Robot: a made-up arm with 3 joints. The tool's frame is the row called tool.
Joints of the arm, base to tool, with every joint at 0 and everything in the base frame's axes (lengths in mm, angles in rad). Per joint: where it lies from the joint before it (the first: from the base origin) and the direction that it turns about. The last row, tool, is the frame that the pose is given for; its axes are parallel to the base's.
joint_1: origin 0.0 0.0 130.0 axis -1 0 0
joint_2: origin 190.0 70.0 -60.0 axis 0 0 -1
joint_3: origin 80.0 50.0 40.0 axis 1 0 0
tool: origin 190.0 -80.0 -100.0
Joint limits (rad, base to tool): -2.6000..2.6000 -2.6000..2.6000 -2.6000..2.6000
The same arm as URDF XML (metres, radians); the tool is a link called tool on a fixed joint. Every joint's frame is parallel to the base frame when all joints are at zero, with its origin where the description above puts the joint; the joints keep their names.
<robot name="arm">
<joint name="tool_fixed" type="fixed"><parent link="link3"/><child link="tool"/><origin xyz="0.19 -0.08 -0.1" rpy="0 0 0"/></joint>
<joint name="joint_3" type="revolute"><parent link="link2"/><child link="link3"/><origin xyz="0.08 0.05 0.04" rpy="0 0 0"/><axis xyz="1 0 0"/><limit lower="-2.6" upper="2.6"/></joint>
<joint name="joint_2" type="revolute"><parent link="link1"/><child link="link2"/><origin xyz="0.19 0.07 -0.06" rpy="0 0 0"/><axis xyz="0 0 -1"/><limit lower="-2.6" upper="2.6"/></joint>
<joint name="joint_1" type="revolute"><parent link="base_link"/><child link="link1"/><origin xyz="0 0 0.13" rpy="0 0 0"/><axis xyz="-1 0 0"/><limit lower="-2.6" upper="2.6"/></joint>
<link name="base_link"/>
<link name="link1"/>
<link name="link2"/>
<link name="link3"/>
<link name="tool"/>
</robot>

